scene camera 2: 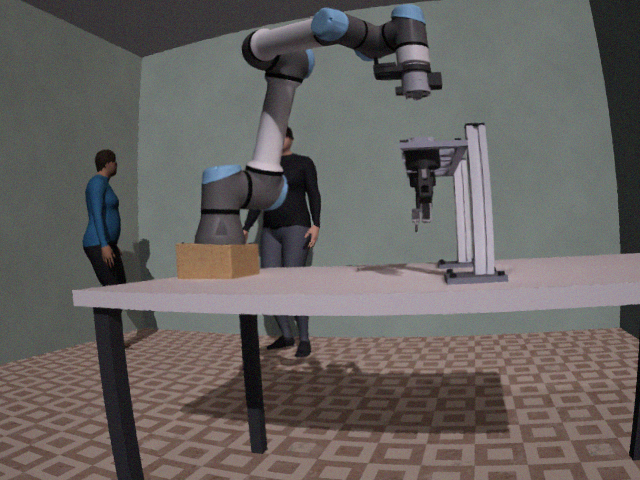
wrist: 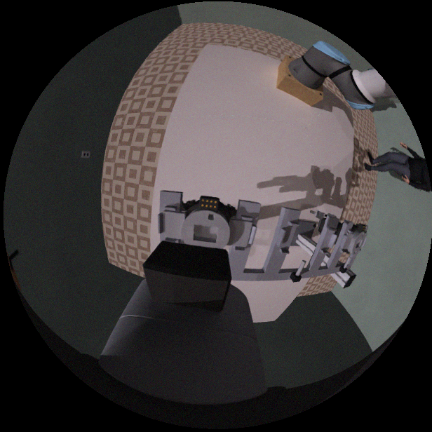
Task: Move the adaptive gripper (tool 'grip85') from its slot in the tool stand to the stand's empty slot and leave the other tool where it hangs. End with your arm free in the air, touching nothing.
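Pixels of known places: end effector, tool point: (scene camera 2: 416,94); arm's base, origin of the base link: (scene camera 2: 219,243).
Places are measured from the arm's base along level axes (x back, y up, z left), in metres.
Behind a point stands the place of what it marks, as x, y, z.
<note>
The adaptive gripper (scene camera 2: 423,178) (wrist: 219,227) hangs upright in the near end slot of the tool stand (scene camera 2: 481,206) {-0.774, 0.050, -0.129} (wrist: 280,276). In the wrist view its round top plate lies between two prongs, with parts of its black finger linkages showing beyond it. The other tool (wrist: 356,243) hangs at the stand's far end. The middle slot, beside a grey prong (wrist: 279,240), is empty. The bare coupling end of my arm (scene camera 2: 415,85) {-0.655, 0.318, -0.133} (wrist: 185,340) bears no gripper and is in the air above the near slot, apart from the adaptive gripper. The hanging gripper's finger opening is unclear.
My arm's base stands on a wooden block (scene camera 2: 217,260) {-0.054, -0.046, -0.077} (wrist: 300,90) on the white table (scene camera 2: 336,303) {-0.553, -0.113, -0.352} (wrist: 240,125). A person in black (scene camera 2: 286,191) (wrist: 420,172) stands behind the table. A person in blue (scene camera 2: 103,206) stands at the left.
</note>
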